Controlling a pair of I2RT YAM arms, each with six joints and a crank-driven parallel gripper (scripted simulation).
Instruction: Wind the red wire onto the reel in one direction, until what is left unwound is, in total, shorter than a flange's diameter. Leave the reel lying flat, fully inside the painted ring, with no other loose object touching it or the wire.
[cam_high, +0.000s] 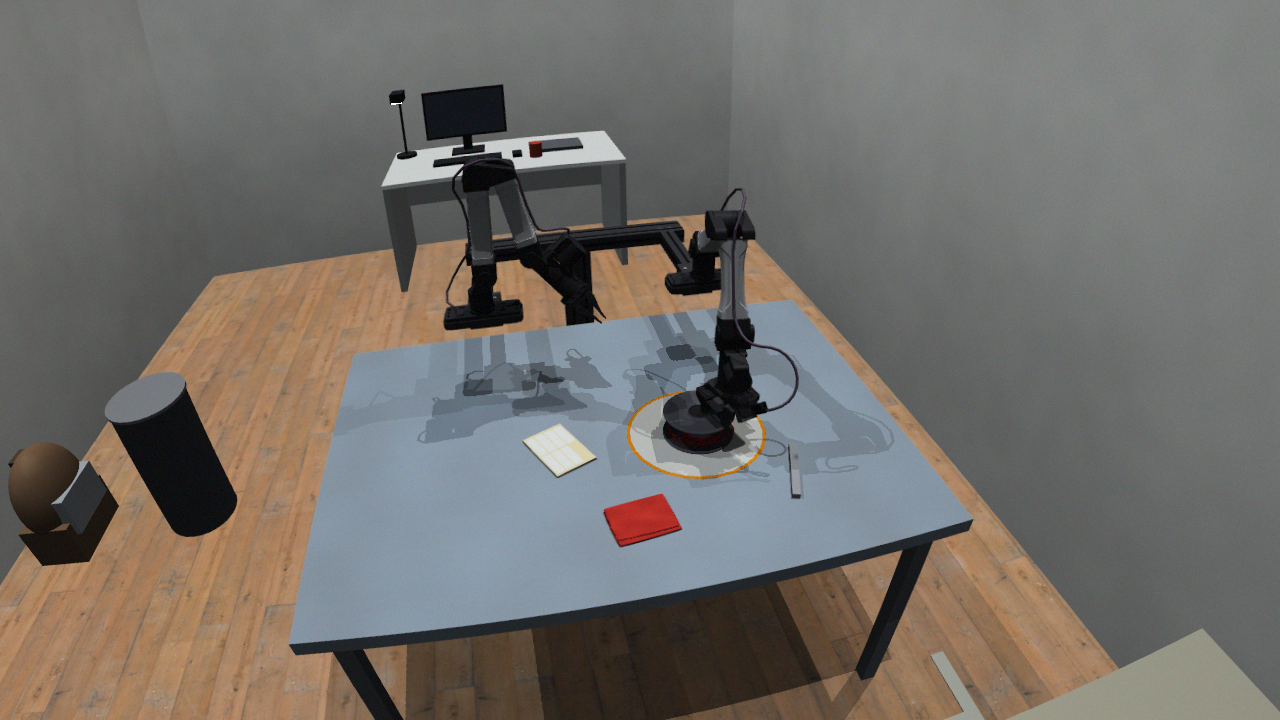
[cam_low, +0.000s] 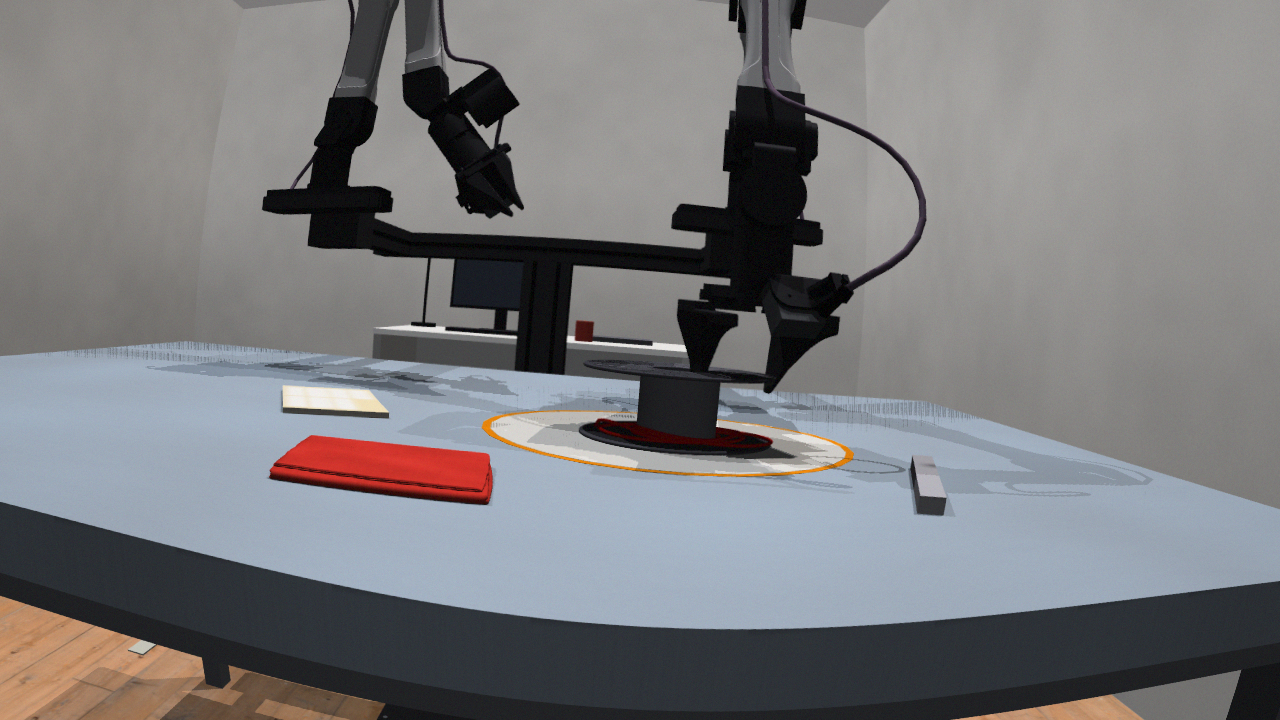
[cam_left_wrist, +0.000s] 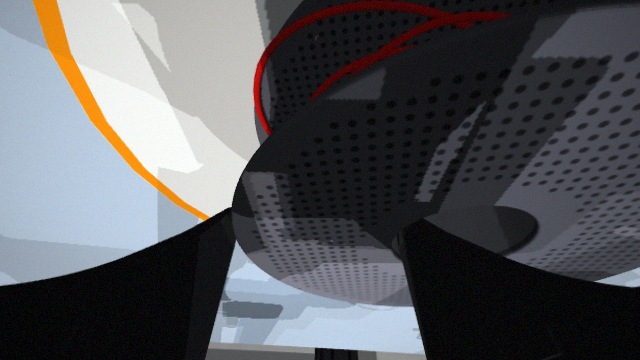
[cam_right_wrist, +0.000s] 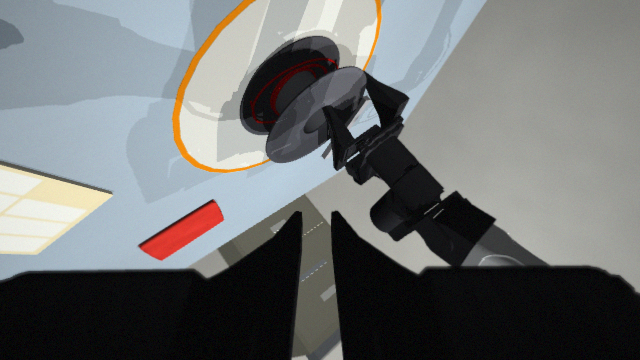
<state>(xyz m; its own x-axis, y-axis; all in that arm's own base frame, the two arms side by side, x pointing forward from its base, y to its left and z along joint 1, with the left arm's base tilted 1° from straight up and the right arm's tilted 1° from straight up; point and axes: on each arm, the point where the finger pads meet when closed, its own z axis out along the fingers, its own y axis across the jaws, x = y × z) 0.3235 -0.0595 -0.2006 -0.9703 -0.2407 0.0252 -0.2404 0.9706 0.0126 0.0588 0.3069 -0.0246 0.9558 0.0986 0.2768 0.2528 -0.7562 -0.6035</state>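
Observation:
Now: the dark reel 6 cm to the right of my left hand, 2 cm below it and 2 cm ahead of it. The rest, counted from my left hand: orange painted ring (6 cm to the right, 5 cm below, 2 cm ahead); grey bar (24 cm ahead, 11 cm to the left, 5 cm below); cream gridded tile (41 cm to the right, 5 cm below, 2 cm behind).

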